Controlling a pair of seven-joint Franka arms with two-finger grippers.
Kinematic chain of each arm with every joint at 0, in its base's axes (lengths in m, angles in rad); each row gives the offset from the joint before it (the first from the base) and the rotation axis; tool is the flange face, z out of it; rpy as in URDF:
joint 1: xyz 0 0 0.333 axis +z
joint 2: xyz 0 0 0 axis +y
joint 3: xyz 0 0 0.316 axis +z
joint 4: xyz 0.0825 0 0 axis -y
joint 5: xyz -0.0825 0 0.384 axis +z
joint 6: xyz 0 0 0 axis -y
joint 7: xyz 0.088 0 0 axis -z
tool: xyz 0 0 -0.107 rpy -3.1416 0 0
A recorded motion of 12 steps. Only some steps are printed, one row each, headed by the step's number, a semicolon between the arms.
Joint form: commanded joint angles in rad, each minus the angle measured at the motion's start. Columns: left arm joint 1, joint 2, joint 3, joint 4, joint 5, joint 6, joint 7; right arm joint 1, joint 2, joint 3, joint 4, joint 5, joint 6, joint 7.
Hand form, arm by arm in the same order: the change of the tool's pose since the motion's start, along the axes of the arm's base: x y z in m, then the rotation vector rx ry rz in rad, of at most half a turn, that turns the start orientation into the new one. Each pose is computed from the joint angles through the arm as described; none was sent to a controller.
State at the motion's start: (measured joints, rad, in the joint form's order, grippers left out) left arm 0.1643 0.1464 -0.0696 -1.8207 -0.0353 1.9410 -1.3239; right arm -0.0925 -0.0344 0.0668 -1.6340 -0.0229 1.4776 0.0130
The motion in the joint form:
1: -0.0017 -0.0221 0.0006 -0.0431 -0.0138 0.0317 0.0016; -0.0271 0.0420 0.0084 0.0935 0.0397 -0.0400 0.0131
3: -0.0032 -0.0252 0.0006 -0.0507 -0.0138 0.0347 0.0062; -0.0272 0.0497 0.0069 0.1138 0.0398 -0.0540 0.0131
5: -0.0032 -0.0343 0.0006 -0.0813 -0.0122 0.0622 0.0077; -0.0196 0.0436 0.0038 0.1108 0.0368 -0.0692 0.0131
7: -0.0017 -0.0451 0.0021 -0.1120 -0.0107 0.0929 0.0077; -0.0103 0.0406 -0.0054 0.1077 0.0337 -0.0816 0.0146
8: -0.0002 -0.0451 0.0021 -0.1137 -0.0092 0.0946 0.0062; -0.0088 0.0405 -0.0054 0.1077 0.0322 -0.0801 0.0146
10: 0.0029 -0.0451 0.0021 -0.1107 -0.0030 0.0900 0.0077; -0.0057 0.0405 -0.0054 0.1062 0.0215 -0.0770 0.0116
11: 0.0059 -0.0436 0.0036 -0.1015 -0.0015 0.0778 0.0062; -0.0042 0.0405 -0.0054 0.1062 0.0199 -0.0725 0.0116
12: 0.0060 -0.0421 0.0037 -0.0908 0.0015 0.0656 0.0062; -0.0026 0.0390 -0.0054 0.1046 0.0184 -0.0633 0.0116
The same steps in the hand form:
1: -0.0069 -0.0024 -0.0044 -0.0095 -0.0116 0.0039; 0.0102 -0.0066 0.0174 0.0406 -0.0131 -0.0319
3: -0.0083 -0.0035 -0.0059 -0.0095 -0.0103 -0.0021; 0.0112 -0.0076 0.0214 0.0413 -0.0117 -0.0333
5: -0.0122 -0.0037 -0.0126 -0.0063 -0.0160 -0.0031; 0.0077 -0.0052 0.0222 0.0382 0.0006 -0.0289
7: -0.0164 -0.0023 -0.0180 -0.0024 -0.0264 0.0004; 0.0053 -0.0054 0.0215 0.0349 0.0132 -0.0305
8: -0.0166 -0.0013 -0.0187 -0.0010 -0.0262 0.0028; 0.0055 -0.0047 0.0217 0.0334 0.0116 -0.0290
10: -0.0167 0.0008 -0.0177 0.0043 -0.0242 0.0014; 0.0058 -0.0044 0.0212 0.0230 0.0103 -0.0234
11: -0.0163 0.0035 -0.0153 0.0050 -0.0195 0.0062; 0.0064 -0.0038 0.0216 0.0213 0.0059 -0.0219
12: -0.0153 0.0039 -0.0122 0.0071 -0.0163 0.0047; 0.0070 -0.0031 0.0223 0.0195 -0.0031 -0.0203

